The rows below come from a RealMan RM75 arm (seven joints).
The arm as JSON. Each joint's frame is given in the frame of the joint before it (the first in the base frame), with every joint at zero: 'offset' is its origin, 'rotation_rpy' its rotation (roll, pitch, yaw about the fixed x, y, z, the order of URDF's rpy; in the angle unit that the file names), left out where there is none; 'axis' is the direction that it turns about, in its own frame. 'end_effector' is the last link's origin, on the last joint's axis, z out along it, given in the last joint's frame.
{
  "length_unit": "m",
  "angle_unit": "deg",
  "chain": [
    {
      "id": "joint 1",
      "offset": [
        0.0,
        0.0,
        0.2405
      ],
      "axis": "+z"
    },
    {
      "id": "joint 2",
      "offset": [
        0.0,
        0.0,
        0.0
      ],
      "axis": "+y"
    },
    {
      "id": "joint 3",
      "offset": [
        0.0,
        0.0,
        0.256
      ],
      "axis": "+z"
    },
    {
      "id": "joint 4",
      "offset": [
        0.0,
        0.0,
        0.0
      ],
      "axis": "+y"
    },
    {
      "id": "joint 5",
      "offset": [
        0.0,
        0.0,
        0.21
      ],
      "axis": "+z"
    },
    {
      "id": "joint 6",
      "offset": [
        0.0,
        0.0,
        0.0
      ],
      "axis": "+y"
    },
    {
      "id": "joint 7",
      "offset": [
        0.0,
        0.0,
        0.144
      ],
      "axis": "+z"
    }
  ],
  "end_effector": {
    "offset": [
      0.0,
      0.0,
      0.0
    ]
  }
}
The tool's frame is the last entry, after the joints.
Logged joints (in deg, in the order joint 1, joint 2, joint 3, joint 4, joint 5, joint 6, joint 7), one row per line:
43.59, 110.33, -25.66, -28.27, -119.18, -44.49, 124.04
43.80, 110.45, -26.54, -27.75, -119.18, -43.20, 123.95
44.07, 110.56, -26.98, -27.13, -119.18, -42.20, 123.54
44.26, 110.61, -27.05, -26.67, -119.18, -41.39, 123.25
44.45, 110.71, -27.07, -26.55, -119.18, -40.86, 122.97
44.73, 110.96, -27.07, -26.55, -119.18, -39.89, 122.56
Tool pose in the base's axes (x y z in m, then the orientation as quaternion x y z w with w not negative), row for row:
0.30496, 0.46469, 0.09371, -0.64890, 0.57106, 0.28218, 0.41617
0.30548, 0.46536, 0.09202, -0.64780, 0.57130, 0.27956, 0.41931
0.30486, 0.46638, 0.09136, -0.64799, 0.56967, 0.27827, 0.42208
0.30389, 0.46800, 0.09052, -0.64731, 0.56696, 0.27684, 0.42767
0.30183, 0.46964, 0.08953, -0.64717, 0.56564, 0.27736, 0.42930
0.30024, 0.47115, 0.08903, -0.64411, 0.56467, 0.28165, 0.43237
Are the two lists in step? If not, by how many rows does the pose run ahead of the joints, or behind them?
The pose runs 2 rows ahead of the joints: the pose in row i belongs to the joints in row i + 2.
